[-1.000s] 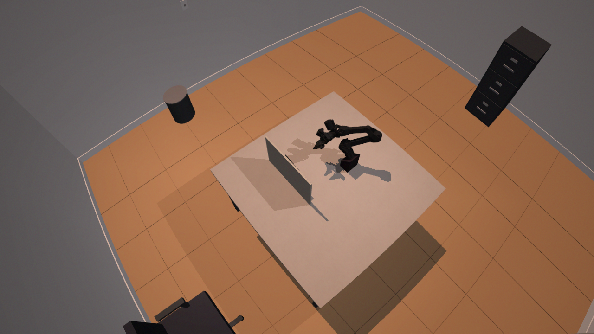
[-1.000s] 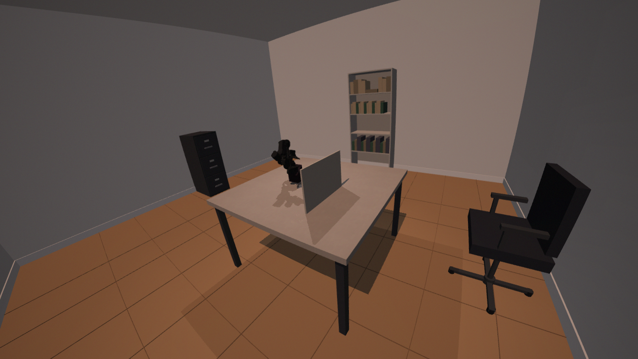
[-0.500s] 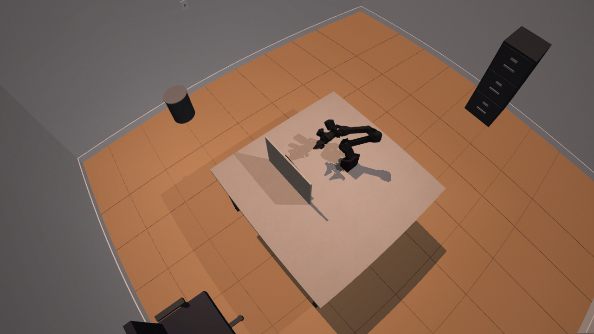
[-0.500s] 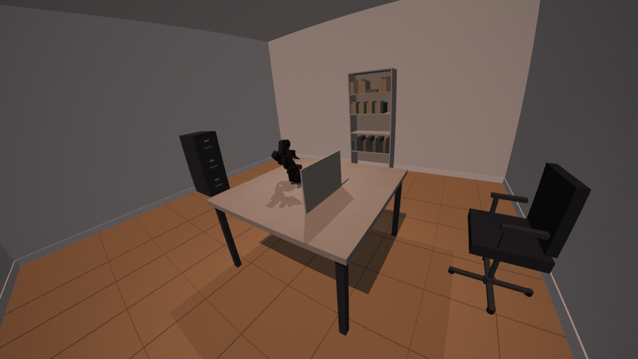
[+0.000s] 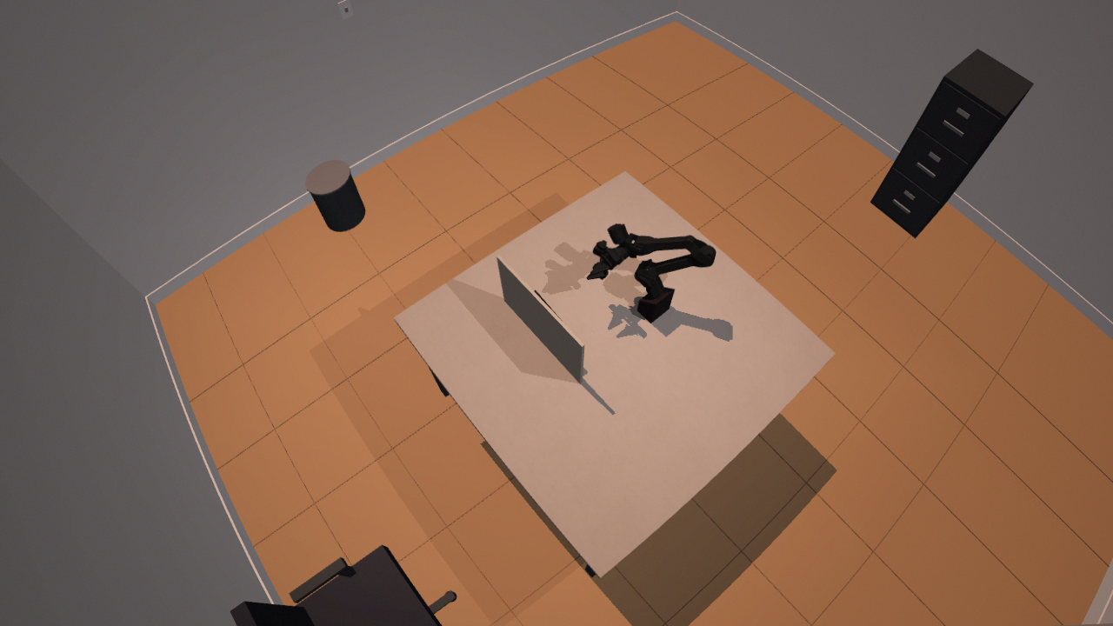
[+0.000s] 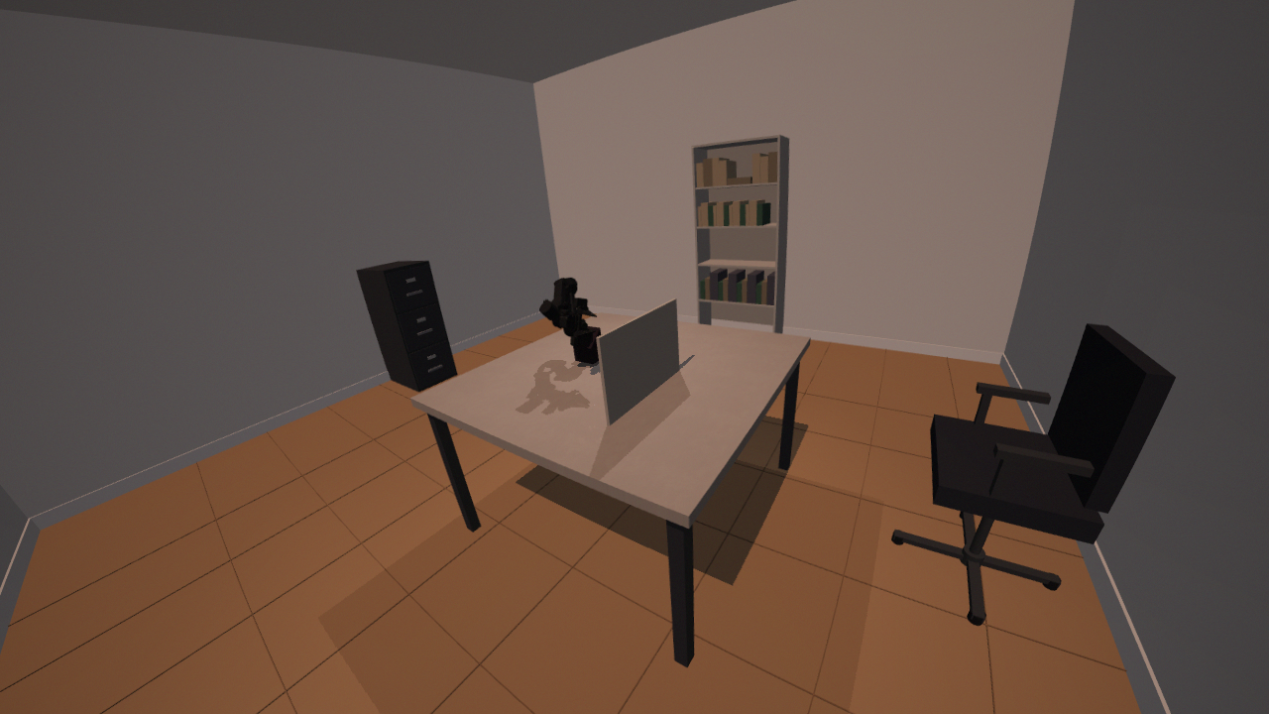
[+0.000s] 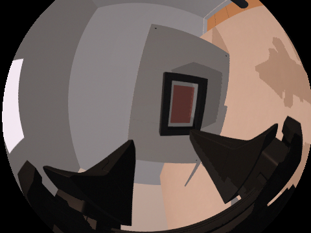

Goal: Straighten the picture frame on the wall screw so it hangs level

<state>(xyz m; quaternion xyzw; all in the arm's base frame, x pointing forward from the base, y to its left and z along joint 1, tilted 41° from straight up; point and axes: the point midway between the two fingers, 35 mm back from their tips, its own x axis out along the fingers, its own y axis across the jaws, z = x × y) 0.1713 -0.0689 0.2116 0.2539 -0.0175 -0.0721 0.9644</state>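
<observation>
Now: gripper tip 20 cm short of the picture frame, 3 cm to the left of it and 9 cm above it. From my gripper tip the other things lie so: grey wall panel: 21 cm ahead, 4 cm to the right, 9 cm below.
</observation>
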